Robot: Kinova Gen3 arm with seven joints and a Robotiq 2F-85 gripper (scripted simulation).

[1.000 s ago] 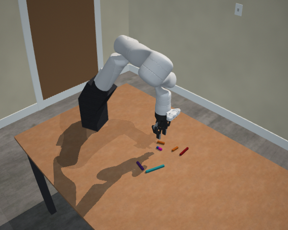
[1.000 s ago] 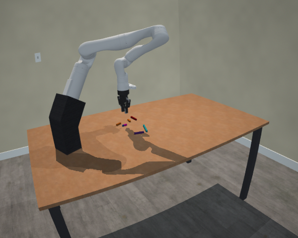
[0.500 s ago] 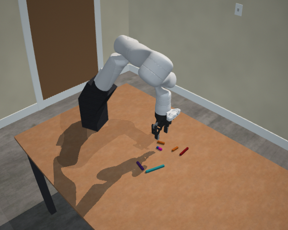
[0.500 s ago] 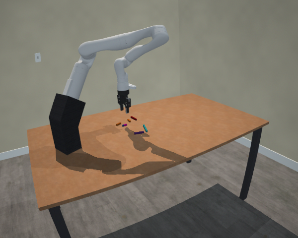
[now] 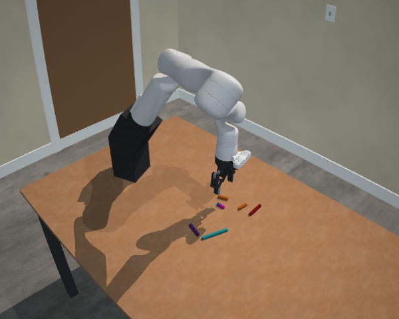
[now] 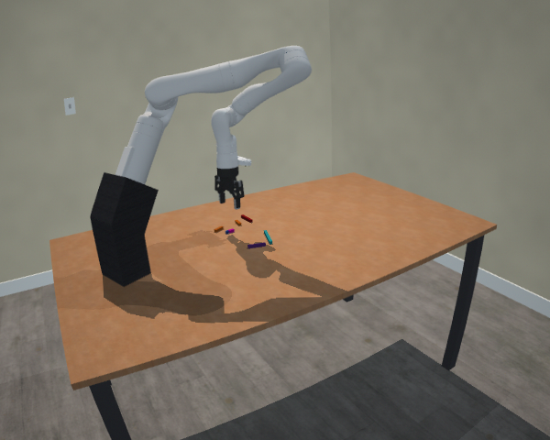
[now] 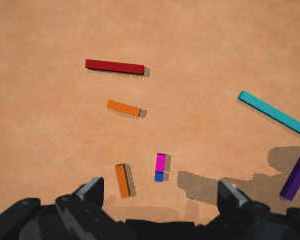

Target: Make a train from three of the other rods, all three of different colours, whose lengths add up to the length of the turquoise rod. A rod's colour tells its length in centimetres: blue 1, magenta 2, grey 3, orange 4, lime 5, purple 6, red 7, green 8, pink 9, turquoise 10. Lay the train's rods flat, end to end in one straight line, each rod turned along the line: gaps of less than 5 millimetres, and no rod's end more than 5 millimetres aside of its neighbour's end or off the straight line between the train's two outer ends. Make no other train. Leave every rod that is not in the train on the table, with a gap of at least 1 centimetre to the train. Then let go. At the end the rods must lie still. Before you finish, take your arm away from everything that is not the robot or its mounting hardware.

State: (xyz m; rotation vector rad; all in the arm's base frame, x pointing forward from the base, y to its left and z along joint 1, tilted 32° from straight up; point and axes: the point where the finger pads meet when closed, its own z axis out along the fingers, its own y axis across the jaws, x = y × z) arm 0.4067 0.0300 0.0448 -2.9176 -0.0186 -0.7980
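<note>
The red rod is 110 mm ahead of my hand, 60 mm to the left of it and 100 mm below it. Round my hand: turquoise rod (60 mm ahead, 130 mm to the right, 100 mm below); magenta rod (100 mm below); blue rod (20 mm behind, 100 mm below).
</note>
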